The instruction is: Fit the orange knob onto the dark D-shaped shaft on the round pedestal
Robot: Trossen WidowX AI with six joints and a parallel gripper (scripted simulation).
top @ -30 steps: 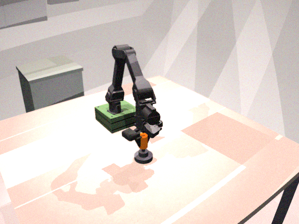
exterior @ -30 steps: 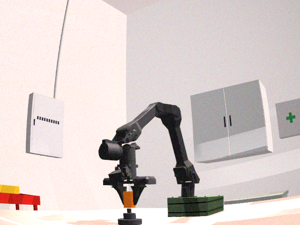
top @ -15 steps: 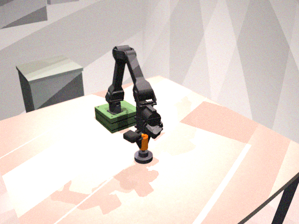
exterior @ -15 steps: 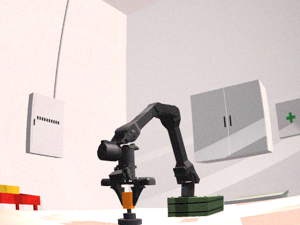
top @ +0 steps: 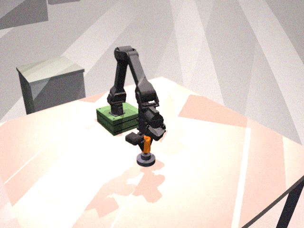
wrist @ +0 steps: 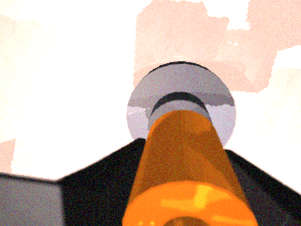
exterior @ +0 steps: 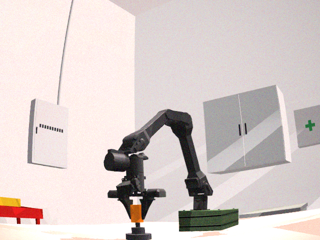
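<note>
Now: the orange knob 2 cm above my gripper tip. From my gripper tip the other things lie so: pedestal (4 cm below).
</note>
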